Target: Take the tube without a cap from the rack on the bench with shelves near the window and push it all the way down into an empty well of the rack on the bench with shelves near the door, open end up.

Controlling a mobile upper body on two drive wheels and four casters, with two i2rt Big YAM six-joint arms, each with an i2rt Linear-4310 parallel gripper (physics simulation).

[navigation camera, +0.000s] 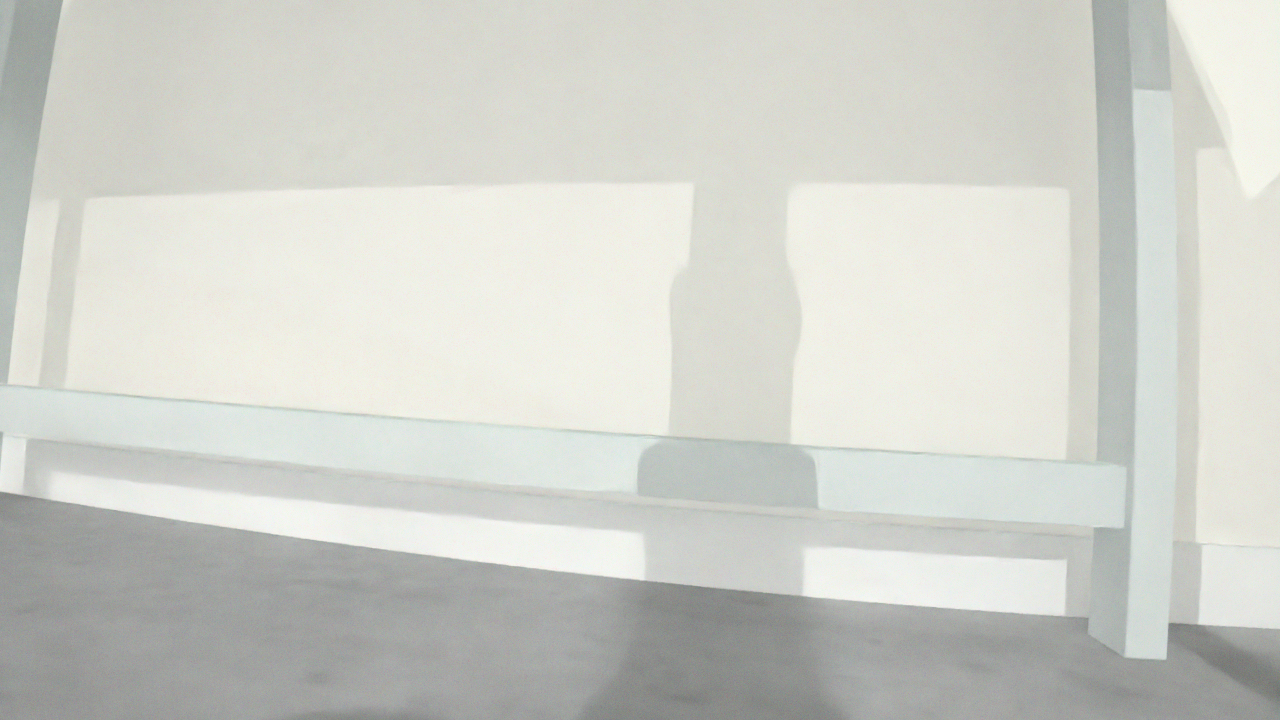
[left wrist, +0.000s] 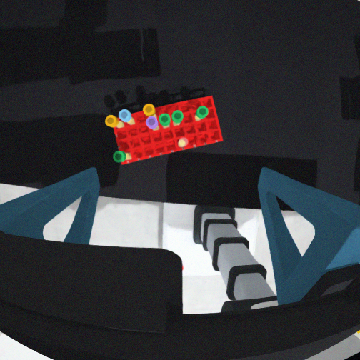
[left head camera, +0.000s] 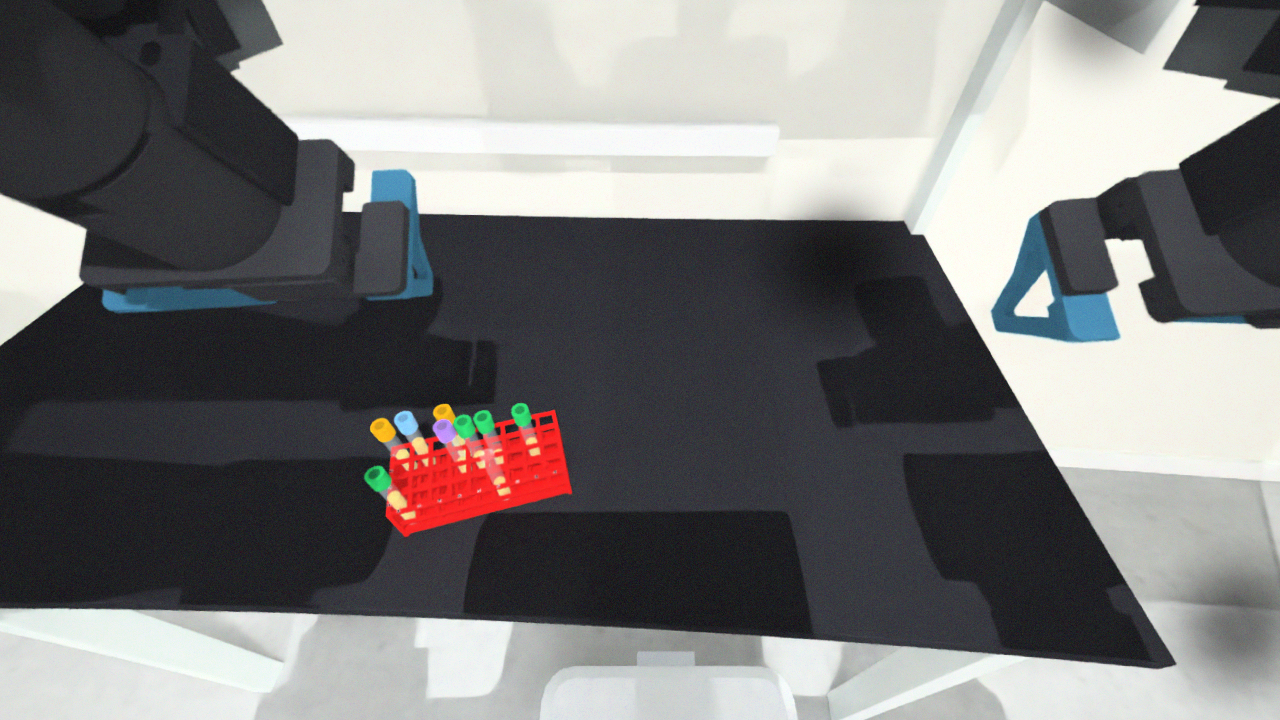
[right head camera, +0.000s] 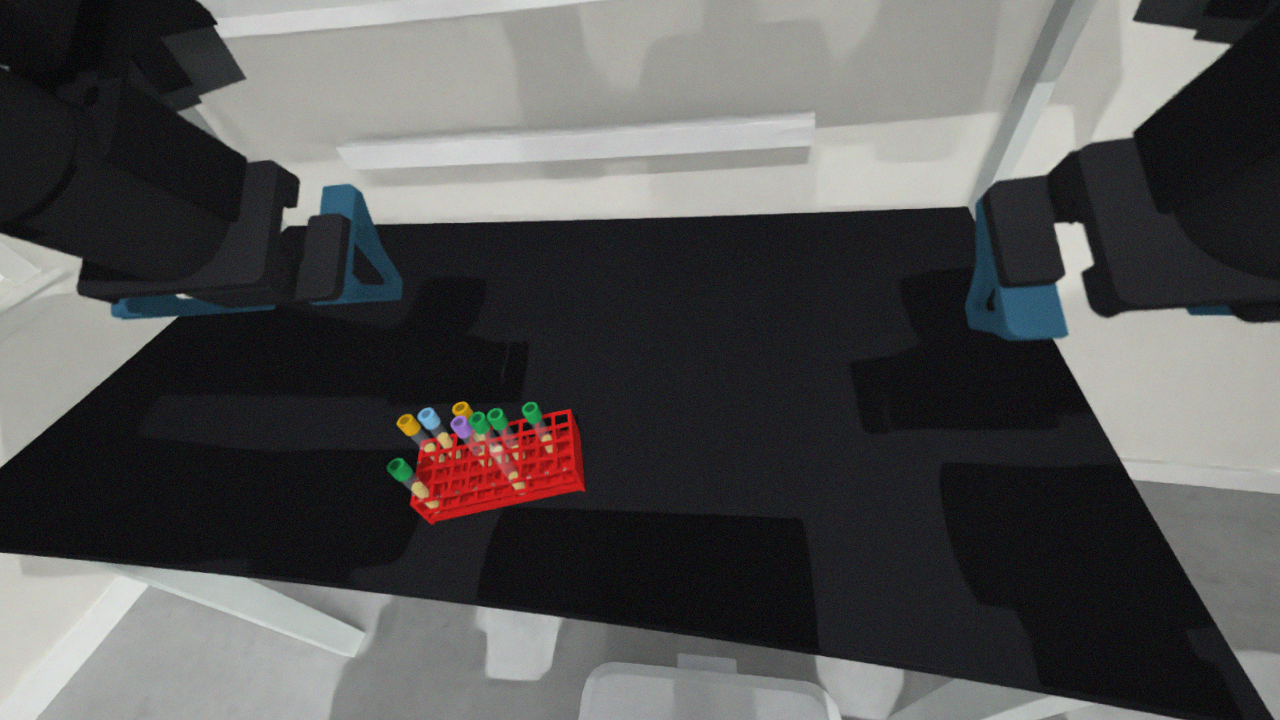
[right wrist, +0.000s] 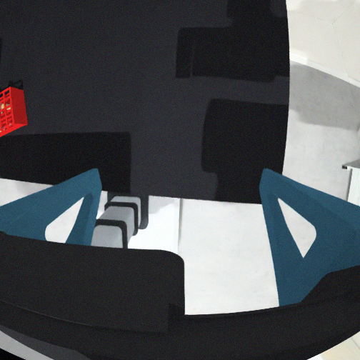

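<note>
A red rack (left head camera: 537, 493) (right head camera: 578, 461) (left wrist: 218, 130) (right wrist: 19, 107) stands on a black bench top (left head camera: 671, 358) (right head camera: 716, 358). Several upright tubes in it have green, orange, blue or purple caps. One clear tube without a cap (left head camera: 502, 488) (right head camera: 517, 483) (left wrist: 183, 142) stands in the rack's near row, right of its middle, open end up. My left gripper (left head camera: 268, 300) (left wrist: 178, 176) is open and empty, high above the bench, left of the rack in the head views. My right gripper (right wrist: 180, 177) is open and empty, far right of the rack. The second rack cannot be made out.
A pale wall with a white horizontal bar (left head camera: 537, 138) (right head camera: 581, 143) is behind the bench. A pale post (left head camera: 966, 116) rises at its back right corner. The robot's white base (left head camera: 666, 694) shows below the near bench edge. The navigation camera shows a low crossbar (navigation camera: 447, 452) and a leg (navigation camera: 1150, 358).
</note>
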